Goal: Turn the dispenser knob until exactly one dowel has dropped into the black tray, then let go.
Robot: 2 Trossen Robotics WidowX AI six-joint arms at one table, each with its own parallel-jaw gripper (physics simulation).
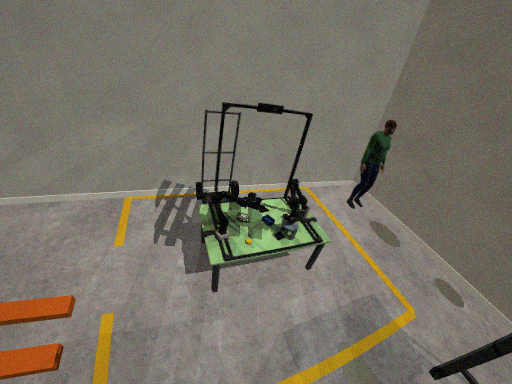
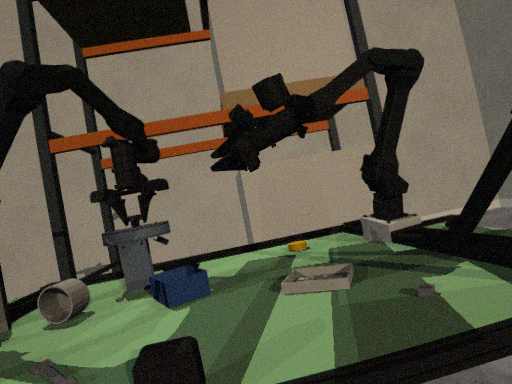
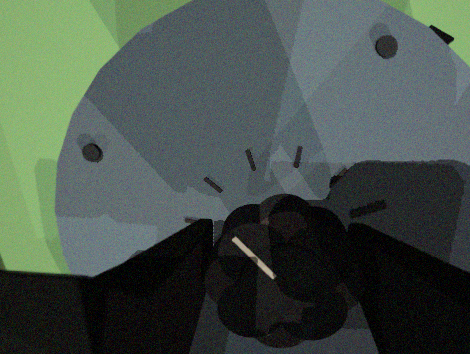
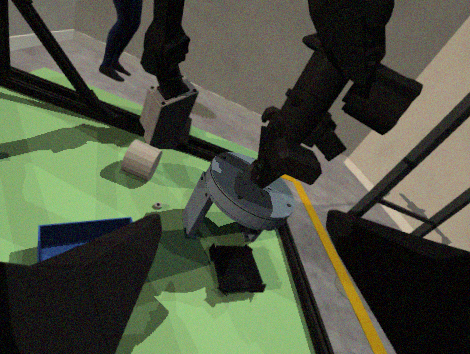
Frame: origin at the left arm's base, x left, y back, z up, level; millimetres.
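Seen in the pictures: left gripper, between the fingertips: (image 1: 290,223) (image 2: 136,224) (image 3: 279,234) (image 4: 259,179); right gripper, between the fingertips: (image 1: 267,209) (image 2: 211,162) (image 4: 245,220); left arm's base, origin of its link: (image 1: 304,208) (image 4: 173,89); right arm's base, origin of its link: (image 1: 222,232) (image 2: 389,216).
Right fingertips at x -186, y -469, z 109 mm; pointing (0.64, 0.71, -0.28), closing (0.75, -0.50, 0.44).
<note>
Offsets run from my right fingertips to a thing's top centre.
The grey round dispenser {dx +205, dy +134, dz -108 mm} (image 4: 233,197) (image 2: 136,259) (image 3: 198,105) (image 1: 290,229) stands on a post near the table edge. My left gripper (image 3: 279,234) (image 2: 134,213) (image 4: 259,179) (image 1: 289,220) comes down from above and is shut on the black lobed dispenser knob {dx +205, dy +134, dz -80 mm} (image 3: 286,281) at the disc's centre. The knob's pale pointer line {dx +217, dy +135, dz -80 mm} (image 3: 253,257) points up and to the left. The black tray {dx +177, dy +49, dz -231 mm} (image 4: 237,268) lies on the table below the disc's rim, and I see no dowel in it. My right gripper (image 2: 216,161) (image 1: 263,208) is open and empty, hanging high above the middle of the table.
A blue bin {dx -27, dy +136, dz -210 mm} (image 2: 180,286) (image 1: 268,219) (image 4: 89,228) stands beside the dispenser. A beige tray {dx -246, dy -18, dz -238 mm} (image 2: 317,285), a yellow disc {dx +23, dy -225, dz -236 mm} (image 2: 297,246) (image 1: 248,241), a beige cylinder {dx +94, dy +320, dz -185 mm} (image 2: 73,297) (image 4: 141,159), a small grey block {dx -420, dy -25, dz -244 mm} (image 2: 426,290) and a nut {dx +102, dy +221, dz -248 mm} (image 4: 157,205) lie on the table. A person (image 1: 374,160) walks beyond it.
</note>
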